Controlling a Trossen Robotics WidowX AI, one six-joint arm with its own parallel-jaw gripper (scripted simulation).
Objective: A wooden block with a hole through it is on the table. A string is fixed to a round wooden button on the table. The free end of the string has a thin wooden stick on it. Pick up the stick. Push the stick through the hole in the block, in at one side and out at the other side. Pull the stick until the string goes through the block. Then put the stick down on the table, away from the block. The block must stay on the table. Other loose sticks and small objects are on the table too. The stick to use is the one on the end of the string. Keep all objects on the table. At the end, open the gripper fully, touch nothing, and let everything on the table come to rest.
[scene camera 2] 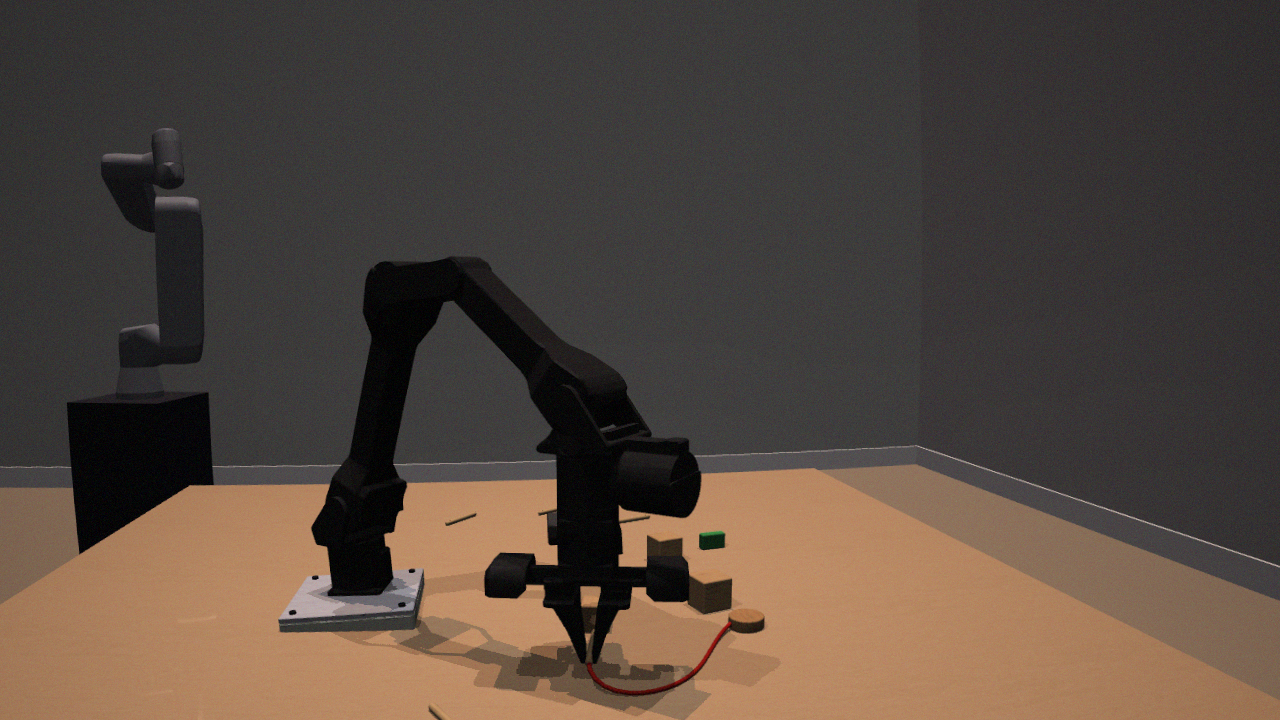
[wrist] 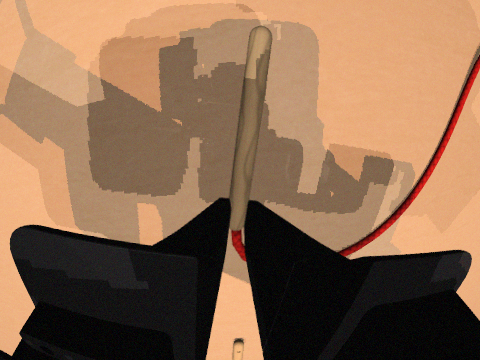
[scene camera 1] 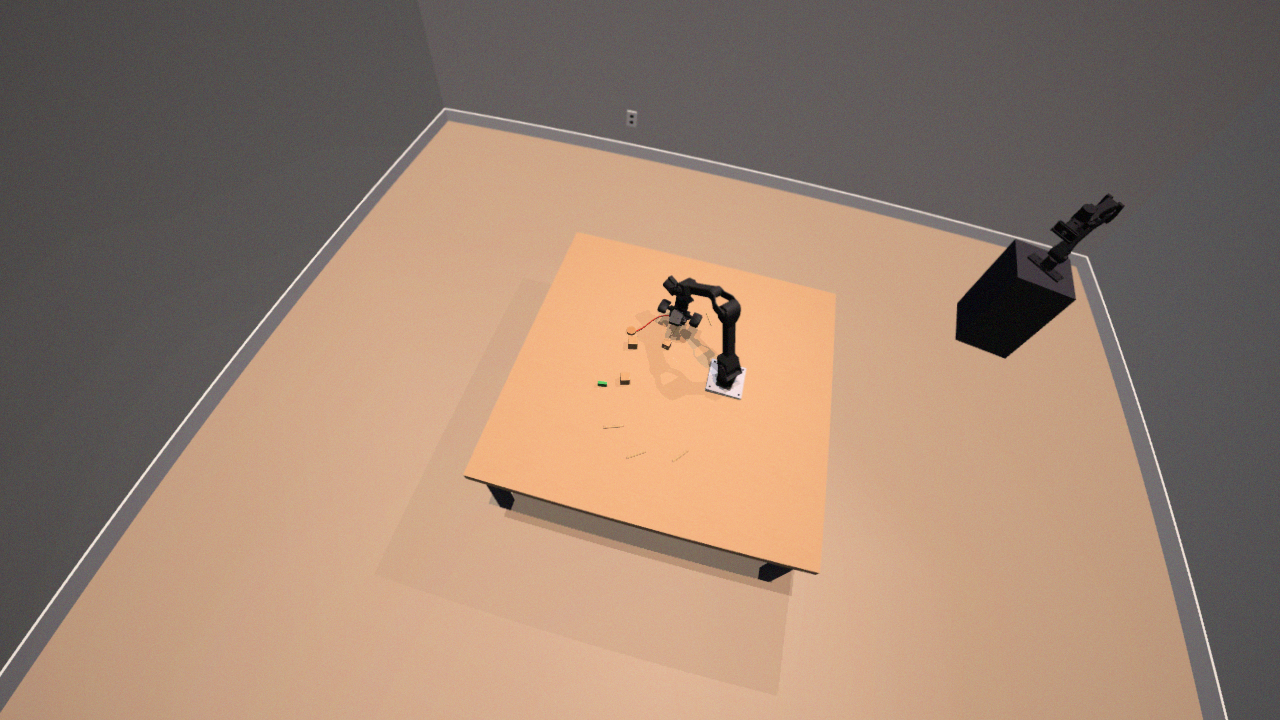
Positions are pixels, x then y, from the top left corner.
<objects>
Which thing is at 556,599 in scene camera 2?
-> My gripper.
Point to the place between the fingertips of my gripper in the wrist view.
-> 236,209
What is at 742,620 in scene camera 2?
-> A round wooden button.
</objects>
